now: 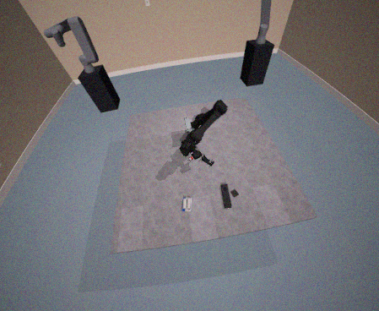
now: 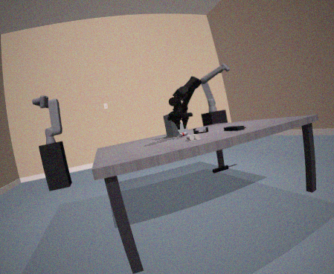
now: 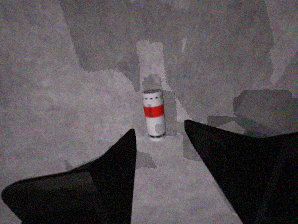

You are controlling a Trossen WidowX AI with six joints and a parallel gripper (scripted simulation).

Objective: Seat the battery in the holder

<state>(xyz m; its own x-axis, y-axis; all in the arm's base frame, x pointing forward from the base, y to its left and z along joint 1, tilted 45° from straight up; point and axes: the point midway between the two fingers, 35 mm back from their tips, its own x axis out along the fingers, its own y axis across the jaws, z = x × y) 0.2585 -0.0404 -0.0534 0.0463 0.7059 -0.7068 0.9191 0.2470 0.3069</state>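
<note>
The battery lies 30 mm below my gripper tip. Round my gripper tip: small black block: 350 mm ahead, 230 mm to the left, 50 mm below; black bar: 350 mm ahead, 160 mm to the left, 30 mm below.
</note>
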